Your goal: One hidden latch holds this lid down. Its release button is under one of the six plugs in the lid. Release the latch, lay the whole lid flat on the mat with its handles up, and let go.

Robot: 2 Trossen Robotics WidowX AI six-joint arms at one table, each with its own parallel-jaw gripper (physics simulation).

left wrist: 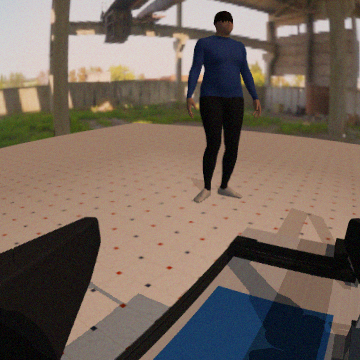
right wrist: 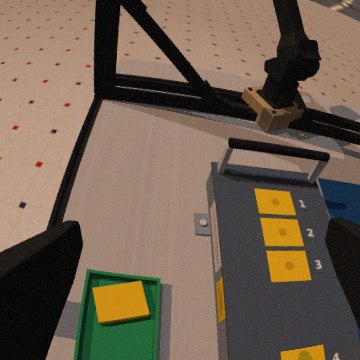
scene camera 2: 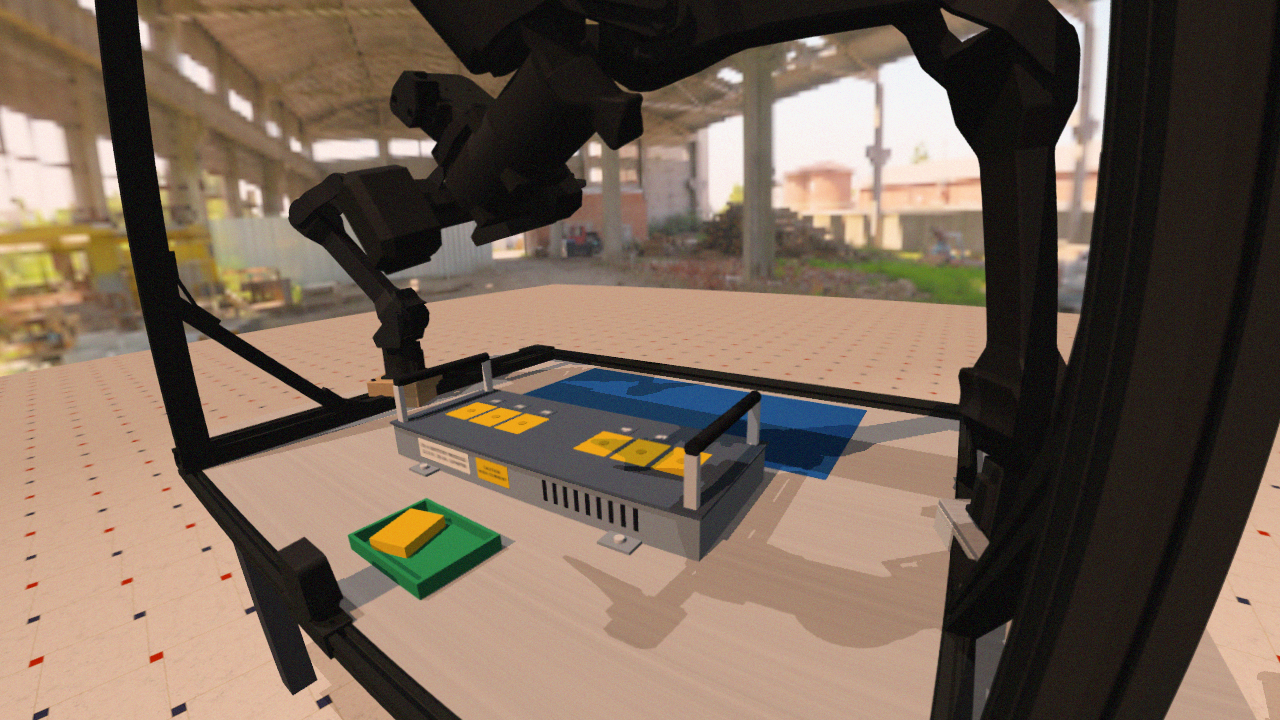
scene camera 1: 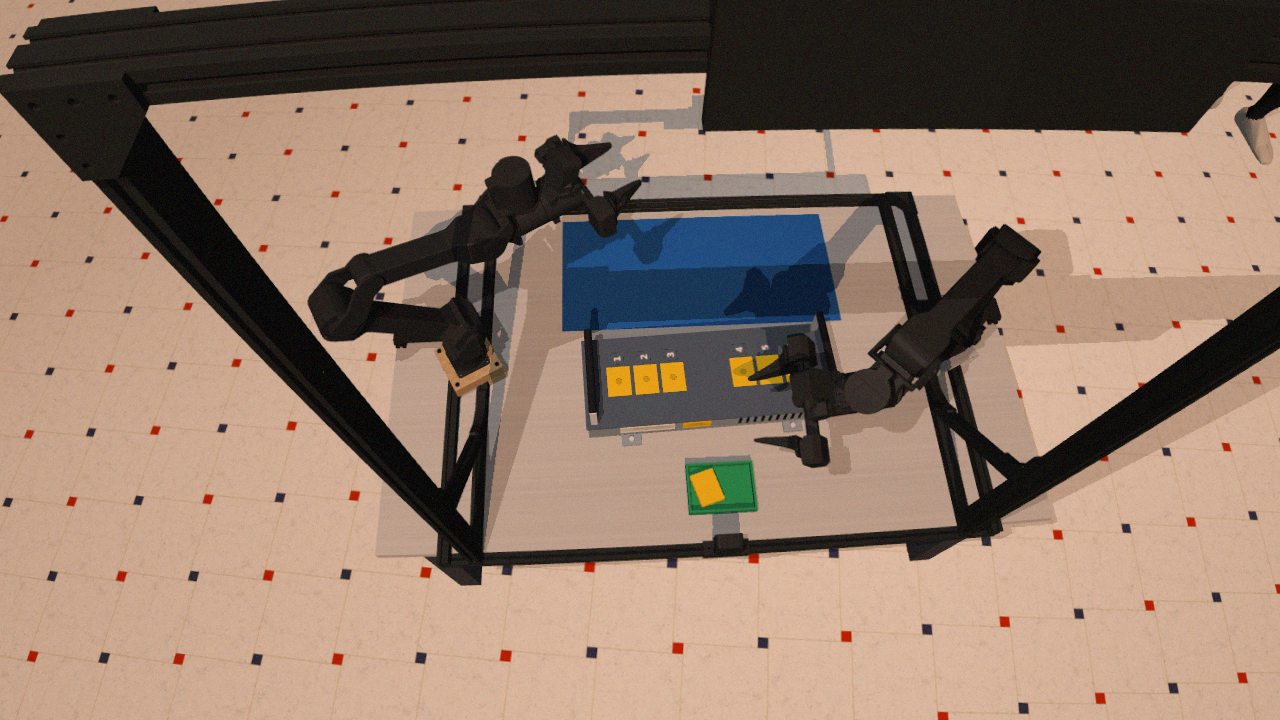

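Where they show: left gripper, between the fingertips: (left wrist: 229,232) (scene camera 2: 580,179) (scene camera 1: 625,162); right gripper, between the fingertips: (right wrist: 207,233) (scene camera 2: 432,254) (scene camera 1: 751,409); left arm's base, origin of its link: (right wrist: 274,98) (scene camera 1: 467,357).
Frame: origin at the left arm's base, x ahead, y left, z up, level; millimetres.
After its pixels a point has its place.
Note:
The dark grey lid (scene camera 1: 707,371) @[x 366, y -259, z 2 mm] (scene camera 2: 562,435) @[x 369, y -273, z 2 mm] (right wrist: 295,310) @[x 360, y -264, z 2 mm] sits level on its grey box, with a black handle (scene camera 1: 592,367) @[x 177, y -169, z 62 mm] (scene camera 2: 452,368) @[x 182, y -164, z 56 mm] (right wrist: 280,149) @[x 174, y -176, z 61 mm] at one end and another handle (scene camera 2: 721,422) @[x 549, y -384, z 63 mm] at the other. Six yellow plugs sit in it in scene camera 2; plug 6 is hidden in scene camera 1. The blue mat (scene camera 1: 760,237) @[x 660, y -37, z -45 mm] (scene camera 2: 626,385) @[x 403, y 89, z -45 mm] (left wrist: 200,330) @[x 662, y -10, z -45 mm] lies beside the box. My right gripper (scene camera 1: 754,409) @[x 309, y -425, z 223 mm] (right wrist: 207,233) @[x 309, y -425, z 223 mm] is open and empty above the lid's right part and front edge. My left gripper (scene camera 1: 623,164) @[x 350, y -1, z 325 mm] (left wrist: 229,232) @[x 350, y -1, z 325 mm] is open and empty, high by the mat's far left edge.
A green tray (scene camera 1: 738,488) @[x 299, y -465, z -42 mm] (scene camera 2: 456,541) @[x 300, y -436, z -42 mm] (right wrist: 125,340) @[x 295, y -448, z -42 mm] holding a loose yellow block (scene camera 1: 706,487) @[x 249, y -435, z -30 mm] (scene camera 2: 408,531) @[x 256, y -443, z -30 mm] (right wrist: 121,302) @[x 253, y -435, z -30 mm] stands in front of the box. Black frame bars surround the table. A person (left wrist: 222,70) stands on the floor beyond the frame.

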